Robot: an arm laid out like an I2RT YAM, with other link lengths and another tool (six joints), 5 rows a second.
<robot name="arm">
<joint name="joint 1" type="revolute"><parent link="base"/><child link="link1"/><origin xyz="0 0 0.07"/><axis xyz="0 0 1"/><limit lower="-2.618" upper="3.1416"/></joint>
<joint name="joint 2" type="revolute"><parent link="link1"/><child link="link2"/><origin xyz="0.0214 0.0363 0.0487" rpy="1.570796 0 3.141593"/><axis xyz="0 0 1"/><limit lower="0" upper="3.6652"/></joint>
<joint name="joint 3" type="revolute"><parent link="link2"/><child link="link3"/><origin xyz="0.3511 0 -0.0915" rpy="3.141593 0 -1.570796"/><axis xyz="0 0 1"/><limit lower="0" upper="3.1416"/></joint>
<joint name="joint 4" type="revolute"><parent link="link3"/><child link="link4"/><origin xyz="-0.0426 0.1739 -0.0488" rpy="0 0 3.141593"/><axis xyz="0 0 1"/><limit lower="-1.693" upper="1.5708"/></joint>
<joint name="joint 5" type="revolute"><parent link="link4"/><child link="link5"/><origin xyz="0.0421 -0.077 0.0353" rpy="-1.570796 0 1.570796"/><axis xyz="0 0 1"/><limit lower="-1.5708" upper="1.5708"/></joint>
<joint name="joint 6" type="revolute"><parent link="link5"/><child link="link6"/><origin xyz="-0.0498 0 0.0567" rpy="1.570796 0 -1.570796"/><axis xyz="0 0 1"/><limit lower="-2.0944" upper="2.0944"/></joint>
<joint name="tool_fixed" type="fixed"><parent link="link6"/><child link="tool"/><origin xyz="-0.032 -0.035 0.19" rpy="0 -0.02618 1.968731"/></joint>
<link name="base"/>
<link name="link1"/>
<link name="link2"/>
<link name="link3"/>
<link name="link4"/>
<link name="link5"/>
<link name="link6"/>
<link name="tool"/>
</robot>
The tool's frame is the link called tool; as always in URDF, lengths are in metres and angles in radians.
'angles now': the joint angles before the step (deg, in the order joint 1, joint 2, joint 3, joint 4, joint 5, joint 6). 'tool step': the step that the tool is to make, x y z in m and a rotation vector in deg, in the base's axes. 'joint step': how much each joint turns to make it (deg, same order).
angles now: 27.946 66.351 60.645 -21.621 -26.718 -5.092
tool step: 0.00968 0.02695 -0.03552 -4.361 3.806 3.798
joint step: 3.601 6.851 0.086 0.438 0.790 -1.937
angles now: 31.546 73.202 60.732 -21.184 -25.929 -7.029
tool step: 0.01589 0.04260 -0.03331 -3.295 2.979 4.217
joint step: 4.748 9.401 1.401 3.425 1.057 -0.617
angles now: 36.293 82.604 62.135 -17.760 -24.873 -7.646
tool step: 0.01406 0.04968 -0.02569 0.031 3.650 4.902
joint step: 2.904 10.367 2.987 4.745 -2.979 0.523
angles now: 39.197 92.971 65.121 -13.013 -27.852 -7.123
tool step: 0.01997 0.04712 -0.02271 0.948 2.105 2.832
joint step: 2.197 9.673 4.042 5.272 -1.847 1.318
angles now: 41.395 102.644 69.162 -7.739 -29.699 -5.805
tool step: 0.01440 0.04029 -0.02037 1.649 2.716 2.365
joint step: 1.405 8.353 4.485 3.957 -2.727 1.937
